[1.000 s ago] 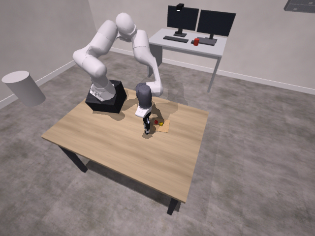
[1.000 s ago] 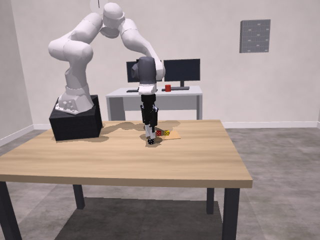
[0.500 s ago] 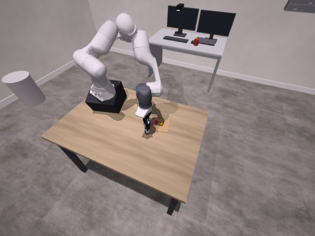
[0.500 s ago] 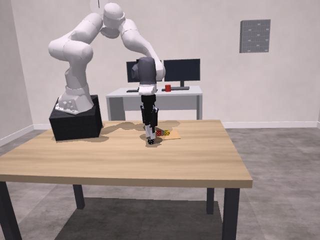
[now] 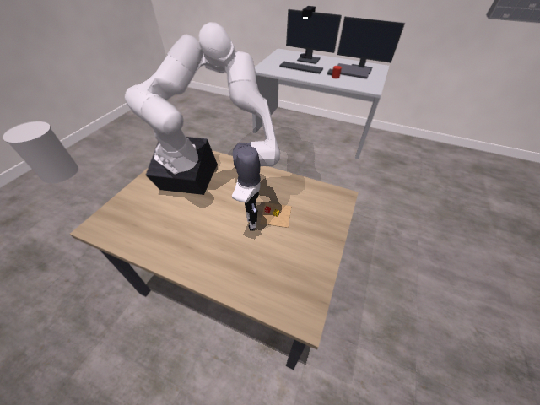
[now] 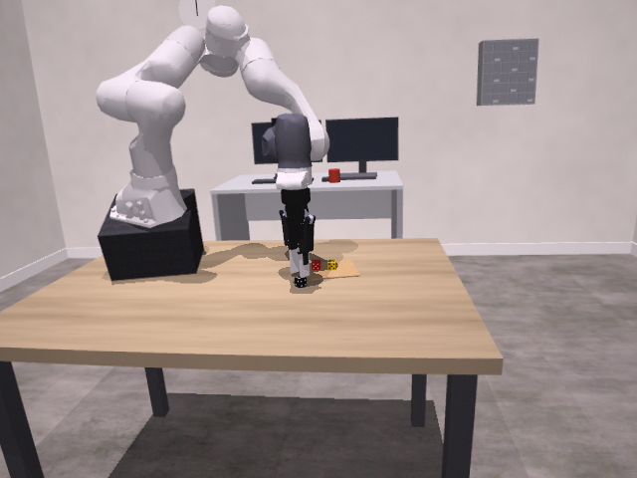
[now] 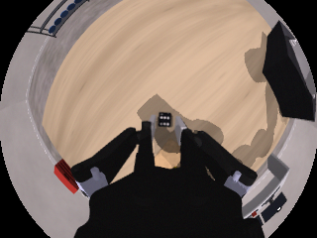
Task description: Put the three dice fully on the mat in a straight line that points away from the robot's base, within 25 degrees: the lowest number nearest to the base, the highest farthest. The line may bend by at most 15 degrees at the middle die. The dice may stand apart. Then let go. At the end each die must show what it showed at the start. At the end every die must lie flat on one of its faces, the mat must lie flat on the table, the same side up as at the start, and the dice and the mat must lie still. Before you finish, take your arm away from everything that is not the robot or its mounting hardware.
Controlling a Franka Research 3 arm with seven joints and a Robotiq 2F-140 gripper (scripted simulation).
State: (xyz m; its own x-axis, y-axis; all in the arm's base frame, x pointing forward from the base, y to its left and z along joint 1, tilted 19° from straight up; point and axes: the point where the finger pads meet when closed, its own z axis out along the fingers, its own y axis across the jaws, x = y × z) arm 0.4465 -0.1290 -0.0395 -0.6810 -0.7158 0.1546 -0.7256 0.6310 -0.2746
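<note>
Now: the black die 5 cm below my hand. Also, from my hand: yellow die 7 cm ahead, 13 cm to the left, 5 cm below; then red die 2 cm ahead, 13 cm to the left, 5 cm below; then tan mat 7 cm ahead, 13 cm to the left, 6 cm below.
</note>
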